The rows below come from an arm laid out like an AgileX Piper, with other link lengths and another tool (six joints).
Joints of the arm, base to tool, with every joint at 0 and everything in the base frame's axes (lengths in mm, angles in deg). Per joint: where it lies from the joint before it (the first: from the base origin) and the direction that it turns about. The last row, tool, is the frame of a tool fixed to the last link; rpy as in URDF.
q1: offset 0 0 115.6 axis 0 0 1
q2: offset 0 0 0 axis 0 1 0
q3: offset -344.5 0 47.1 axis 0 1 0
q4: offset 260.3 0 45.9 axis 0.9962 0 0.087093
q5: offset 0 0 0 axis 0 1 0
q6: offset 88.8 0 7.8 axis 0.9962 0 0.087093
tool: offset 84.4 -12 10.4 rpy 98.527 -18.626 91.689
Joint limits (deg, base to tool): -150..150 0..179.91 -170..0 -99.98..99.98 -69.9..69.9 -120..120
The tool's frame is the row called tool.
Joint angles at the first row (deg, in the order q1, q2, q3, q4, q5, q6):
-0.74, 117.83, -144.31, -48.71, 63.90, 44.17
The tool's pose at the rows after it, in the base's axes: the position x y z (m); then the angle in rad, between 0 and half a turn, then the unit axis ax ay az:
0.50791 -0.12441 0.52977 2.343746 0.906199 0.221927 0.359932
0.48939 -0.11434 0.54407 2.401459 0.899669 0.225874 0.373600
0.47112 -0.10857 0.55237 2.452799 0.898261 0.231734 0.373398
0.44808 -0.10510 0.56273 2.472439 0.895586 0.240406 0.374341
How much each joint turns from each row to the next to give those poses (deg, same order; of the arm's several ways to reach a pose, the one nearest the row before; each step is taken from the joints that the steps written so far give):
0.34, -2.96, 0.00, 3.45, 0.36, -1.02
0.43, -2.88, 0.00, 4.07, 1.85, -1.59
0.00, -2.59, 0.43, 3.63, 2.45, -1.93
0.00, -4.35, 3.99, 1.67, 0.23, -1.01

